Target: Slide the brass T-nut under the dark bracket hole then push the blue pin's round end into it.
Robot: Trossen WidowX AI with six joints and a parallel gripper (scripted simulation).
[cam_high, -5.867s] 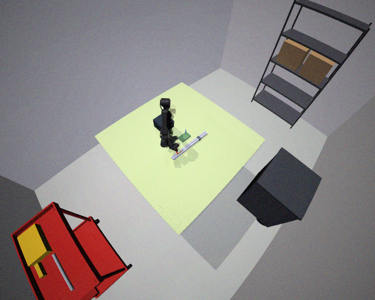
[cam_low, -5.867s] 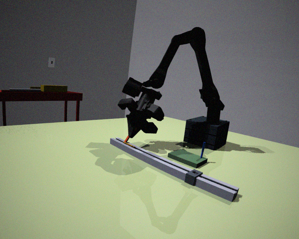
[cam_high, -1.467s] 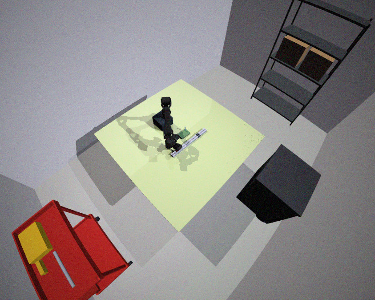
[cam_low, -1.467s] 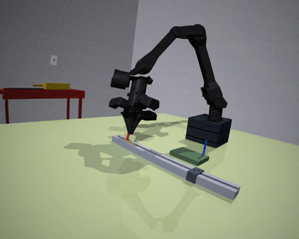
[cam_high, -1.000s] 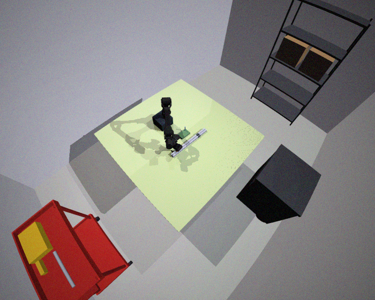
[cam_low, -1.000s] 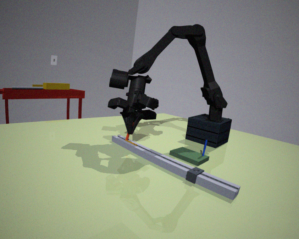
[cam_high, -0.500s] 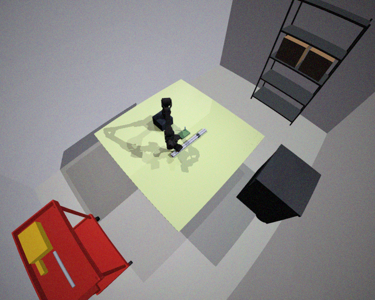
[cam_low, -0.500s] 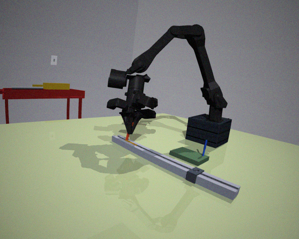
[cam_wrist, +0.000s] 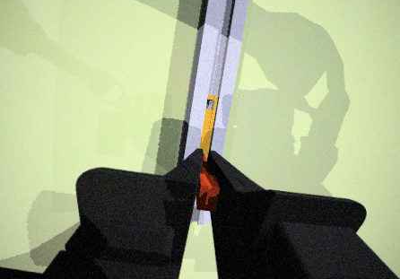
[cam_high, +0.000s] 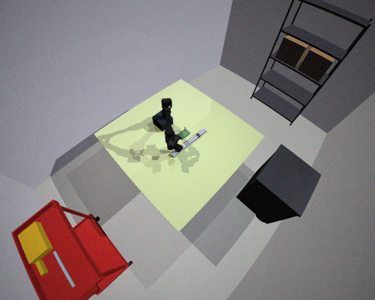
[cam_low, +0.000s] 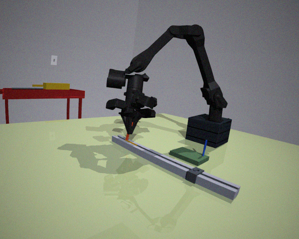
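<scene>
My gripper tip is now 20 mm to the right of the brass T-nut. The rest, counted from my gripper tip: green tray (220 mm to the left, 80 mm behind, 40 mm below); then blue pin (240 mm to the left, 80 mm behind, 20 mm below).
</scene>
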